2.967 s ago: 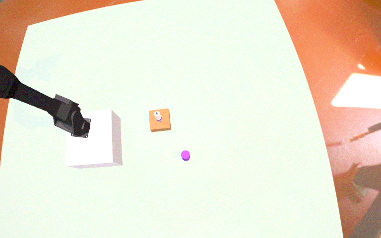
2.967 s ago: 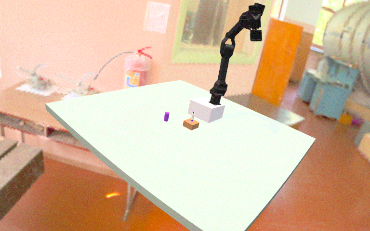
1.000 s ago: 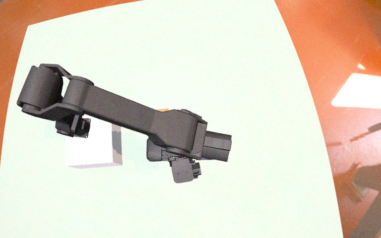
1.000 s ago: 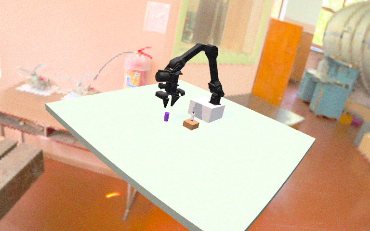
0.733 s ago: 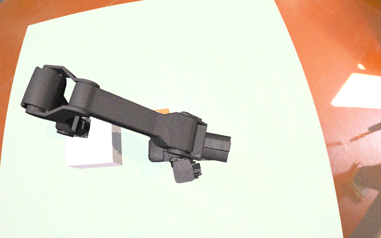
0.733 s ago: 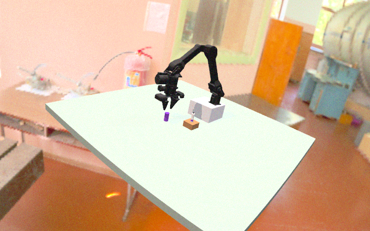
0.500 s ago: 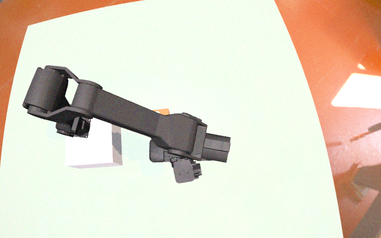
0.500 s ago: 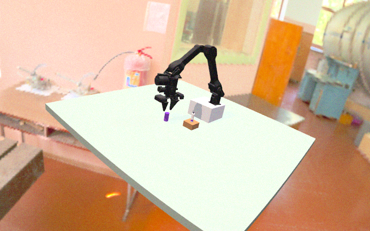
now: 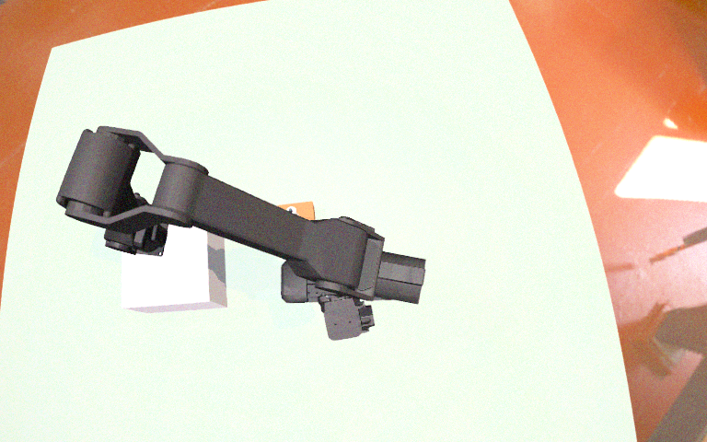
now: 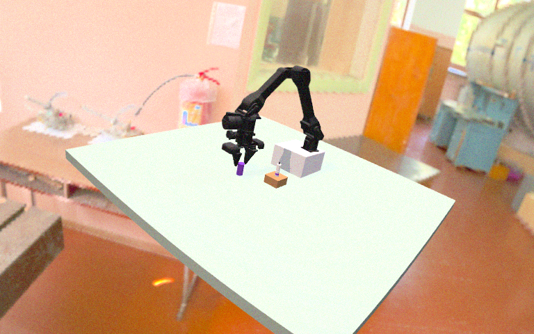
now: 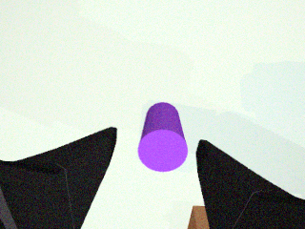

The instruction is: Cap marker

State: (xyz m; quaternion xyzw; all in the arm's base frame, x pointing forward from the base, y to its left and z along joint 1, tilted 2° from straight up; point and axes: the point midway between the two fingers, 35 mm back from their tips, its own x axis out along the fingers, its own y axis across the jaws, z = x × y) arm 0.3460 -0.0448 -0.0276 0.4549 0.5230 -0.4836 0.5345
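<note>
My gripper tip is 2 cm above the purple cap. From my gripper tip the other things lie so: holder block 10 cm behind, 12 cm to the left, 2 cm below.
</note>
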